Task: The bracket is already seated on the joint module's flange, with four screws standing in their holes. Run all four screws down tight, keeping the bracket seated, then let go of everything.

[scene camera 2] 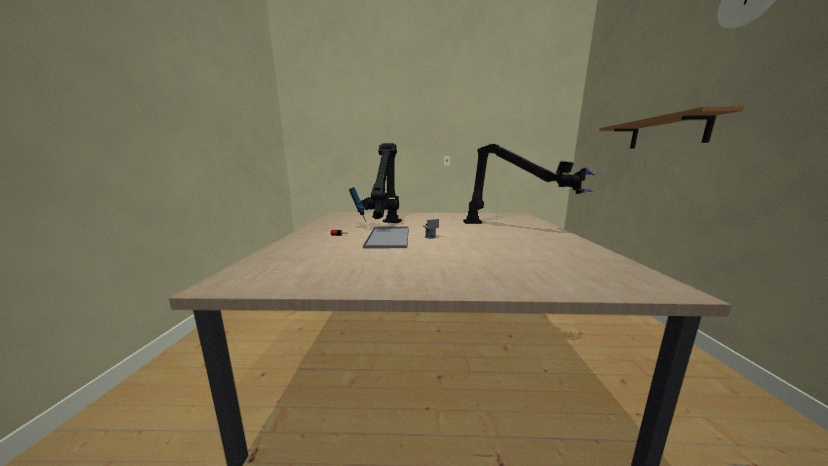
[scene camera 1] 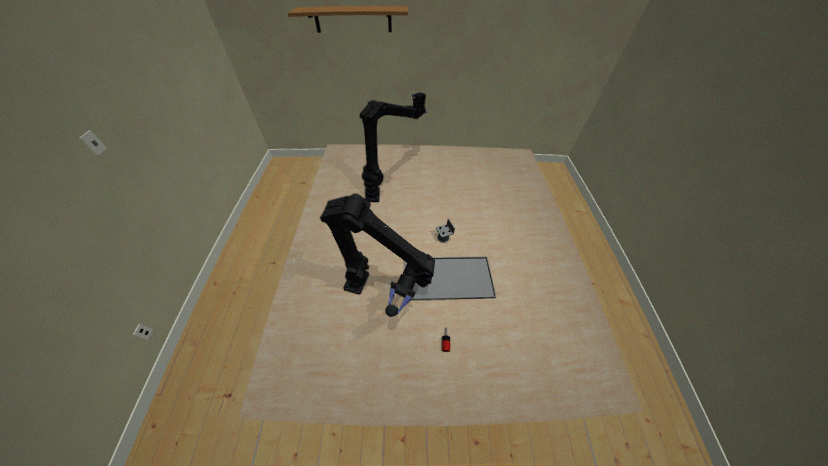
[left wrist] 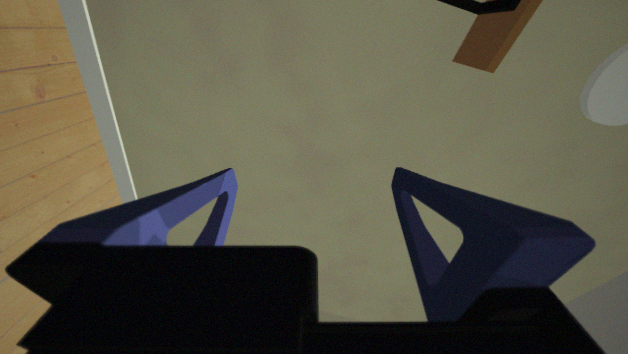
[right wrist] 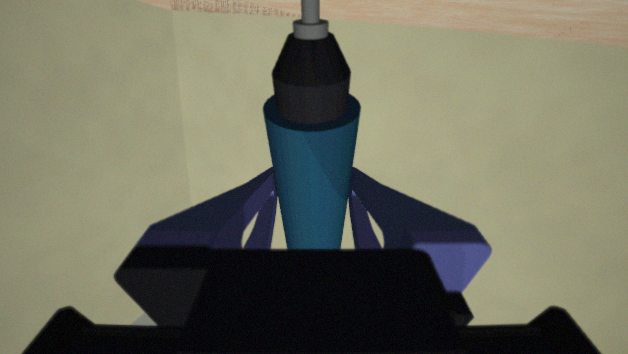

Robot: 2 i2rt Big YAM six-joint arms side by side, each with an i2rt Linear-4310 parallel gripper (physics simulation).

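Seen in the pictures: left gripper, between the fingertips: (scene camera 2: 594, 182) (left wrist: 314, 176); right gripper, between the fingertips: (scene camera 2: 358, 204) (right wrist: 312, 176); left arm's base, origin of its link: (scene camera 2: 472, 222) (scene camera 1: 372, 195); right arm's base, origin of its link: (scene camera 2: 392, 221) (scene camera 1: 356, 281).
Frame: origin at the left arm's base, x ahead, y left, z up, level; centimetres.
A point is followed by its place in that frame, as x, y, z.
The bracket (scene camera 1: 444, 230) @(38.7, -34.2, 6.6) (scene camera 2: 432, 223) @(42.4, -33.5, 8.8) sits on the dark joint module (scene camera 1: 443, 237) (scene camera 2: 430, 233), which stands on the table behind the tray in scene camera 1. Its screws are too small to judge how deep they sit. My right gripper (scene camera 1: 395, 308) @(11.6, -79.0, 15.0) (scene camera 2: 360, 206) @(11.6, -79.0, 15.0) (right wrist: 312, 176) @(11.6, -79.0, 15.0) is shut on the blue screwdriver (scene camera 2: 354, 196) @(13.7, -80.8, 20.7) (right wrist: 312, 165) @(12.8, -76.0, 13.0), held above the table with its handle up and its shaft pointing down at a slight tilt, well apart from the bracket. My left gripper (scene camera 2: 591, 182) @(32.1, 61.6, 29.9) (left wrist: 314, 176) @(32.1, 61.6, 29.9) is open and empty, raised high, far from the joint module.
A grey tray (scene camera 1: 491, 277) @(58.9, -59.8, 1.4) (scene camera 2: 386, 247) @(59.2, -58.1, 0.5) with a dark rim lies on the table between the joint module and a red screwdriver (scene camera 1: 445, 343) @(32.2, -89.4, 3.4) (scene camera 2: 336, 232) @(34.2, -88.6, 2.2). The red screwdriver lies flat. A wooden shelf (scene camera 1: 348, 10) (scene camera 2: 672, 118) (left wrist: 492, 37) is on the wall beyond my left arm.
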